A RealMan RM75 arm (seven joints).
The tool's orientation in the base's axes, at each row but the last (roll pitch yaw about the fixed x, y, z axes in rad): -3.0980 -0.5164 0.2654; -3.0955 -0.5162 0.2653; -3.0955 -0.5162 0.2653; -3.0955 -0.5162 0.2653; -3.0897 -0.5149 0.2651; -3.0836 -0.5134 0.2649; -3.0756 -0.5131 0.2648; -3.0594 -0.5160 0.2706; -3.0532 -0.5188 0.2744; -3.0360 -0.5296 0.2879; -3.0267 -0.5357 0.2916; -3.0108 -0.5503 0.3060
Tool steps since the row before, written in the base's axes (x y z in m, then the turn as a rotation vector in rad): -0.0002 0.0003 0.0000 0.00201 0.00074 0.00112; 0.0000 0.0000 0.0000 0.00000 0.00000 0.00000; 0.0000 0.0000 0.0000 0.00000 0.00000 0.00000; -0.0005 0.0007 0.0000 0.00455 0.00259 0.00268; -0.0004 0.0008 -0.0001 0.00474 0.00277 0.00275; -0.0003 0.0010 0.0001 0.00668 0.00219 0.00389; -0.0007 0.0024 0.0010 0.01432 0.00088 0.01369; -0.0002 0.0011 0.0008 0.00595 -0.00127 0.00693; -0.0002 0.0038 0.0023 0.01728 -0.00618 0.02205; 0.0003 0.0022 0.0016 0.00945 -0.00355 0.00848; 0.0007 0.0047 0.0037 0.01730 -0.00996 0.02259; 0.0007 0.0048 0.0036 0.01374 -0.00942 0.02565
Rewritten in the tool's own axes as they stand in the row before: -0.0001 -0.0003 0.0000 0.00241 -0.00018 0.00009; 0.0000 0.0000 0.0000 0.00000 0.00000 0.00000; 0.0000 0.0000 0.0000 0.00000 0.00000 0.00000; -0.0003 -0.0008 -0.0001 0.00573 -0.00130 0.00023; -0.0002 -0.0009 0.0000 0.00597 -0.00142 0.00029; 0.0000 -0.0010 0.0000 0.00803 -0.00036 0.00008; 0.0004 -0.0026 -0.0007 0.01896 0.00256 -0.00521; 0.0005 -0.0012 -0.0006 0.00811 0.00253 -0.00359; 0.0019 -0.0038 -0.0012 0.02392 0.00955 -0.01262; 0.0016 -0.0021 -0.0007 0.01123 0.00571 -0.00387; 0.0036 -0.0045 -0.0016 0.02332 0.01299 -0.01401; 0.0037 -0.0046 -0.0014 0.02216 0.01086 -0.01807
